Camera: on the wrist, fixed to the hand. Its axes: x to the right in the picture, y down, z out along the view.
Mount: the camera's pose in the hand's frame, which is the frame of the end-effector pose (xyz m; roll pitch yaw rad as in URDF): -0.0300 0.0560 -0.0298 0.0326 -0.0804 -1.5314
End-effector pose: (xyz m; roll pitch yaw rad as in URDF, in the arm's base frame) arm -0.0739 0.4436 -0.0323 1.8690 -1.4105 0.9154
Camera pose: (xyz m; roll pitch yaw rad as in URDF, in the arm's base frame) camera -0.1238 0.3984 -0.0520 1.6413 0.1172 1.1345
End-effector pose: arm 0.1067 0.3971 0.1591 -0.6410 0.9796 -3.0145
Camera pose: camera 0.1740 0.3784 0.1520 -1.0748 -0.3419 2.3475
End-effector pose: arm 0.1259 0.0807 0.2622 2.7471 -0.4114 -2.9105
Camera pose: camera 0.1625 0.1307 0.2951 2.7054 0.4149 -1.5810
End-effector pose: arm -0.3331 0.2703 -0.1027 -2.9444 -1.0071 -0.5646
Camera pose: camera -0.3922 0.2358 -0.1183 2.1688 -0.0955 1.0840
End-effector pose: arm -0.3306 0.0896 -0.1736 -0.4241 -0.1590 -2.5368
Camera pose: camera -0.2907 0.0700 -0.2279 0.1957 -0.5043 2.1325
